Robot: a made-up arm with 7 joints.
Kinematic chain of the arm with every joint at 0, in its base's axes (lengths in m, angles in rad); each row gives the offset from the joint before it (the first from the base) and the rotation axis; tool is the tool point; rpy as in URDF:
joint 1: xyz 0 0 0.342 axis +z
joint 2: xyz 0 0 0 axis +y
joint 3: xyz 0 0 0.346 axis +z
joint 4: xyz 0.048 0 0 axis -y
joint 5: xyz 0.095 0 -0.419 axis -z
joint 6: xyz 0 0 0 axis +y
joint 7: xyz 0.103 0 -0.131 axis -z
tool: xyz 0 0 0 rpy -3.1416 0 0
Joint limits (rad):
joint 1: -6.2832..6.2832
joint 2: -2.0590..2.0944
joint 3: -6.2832..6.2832
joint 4: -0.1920..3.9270
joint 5: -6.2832..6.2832
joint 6: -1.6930..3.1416
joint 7: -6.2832..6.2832
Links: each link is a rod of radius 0.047 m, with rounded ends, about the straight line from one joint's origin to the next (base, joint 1, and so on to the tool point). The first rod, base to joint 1, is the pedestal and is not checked.
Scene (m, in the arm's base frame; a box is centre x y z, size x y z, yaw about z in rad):
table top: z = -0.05
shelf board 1: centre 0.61 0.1 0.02 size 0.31 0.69 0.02 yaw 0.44
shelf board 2: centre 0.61 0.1 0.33 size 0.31 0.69 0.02 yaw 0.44
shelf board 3: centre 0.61 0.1 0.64 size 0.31 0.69 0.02 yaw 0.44
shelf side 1: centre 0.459 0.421 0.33 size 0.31 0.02 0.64 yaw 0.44
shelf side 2: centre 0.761 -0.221 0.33 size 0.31 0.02 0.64 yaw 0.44
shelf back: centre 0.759 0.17 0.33 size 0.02 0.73 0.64 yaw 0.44
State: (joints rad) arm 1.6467 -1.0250 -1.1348 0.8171 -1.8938 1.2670 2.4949
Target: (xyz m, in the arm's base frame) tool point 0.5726 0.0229 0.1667
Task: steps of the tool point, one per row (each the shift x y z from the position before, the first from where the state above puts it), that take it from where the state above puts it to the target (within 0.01 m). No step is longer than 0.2 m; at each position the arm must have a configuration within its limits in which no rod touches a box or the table.
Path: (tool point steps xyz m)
1: -0.1025 -0.0591 0.0061
2: -0.1077 -0.0398 -0.0061
3: -0.0636 0.0696 0.1084
4: -0.1027 -0.0011 0.0837
5: -0.0812 -0.0843 0.0359
6: -0.0035 -0.1278 -0.0261
7: 0.0840 -0.0990 -0.0883
8: 0.1246 -0.0114 -0.1359
9: 0.0912 0.0824 -0.1577
10: 0.0036 0.1278 -0.1499
11: 0.0792 0.0205 -0.0070
12: 0.0710 0.0334 0.0022
13: 0.0573 0.0438 0.0048

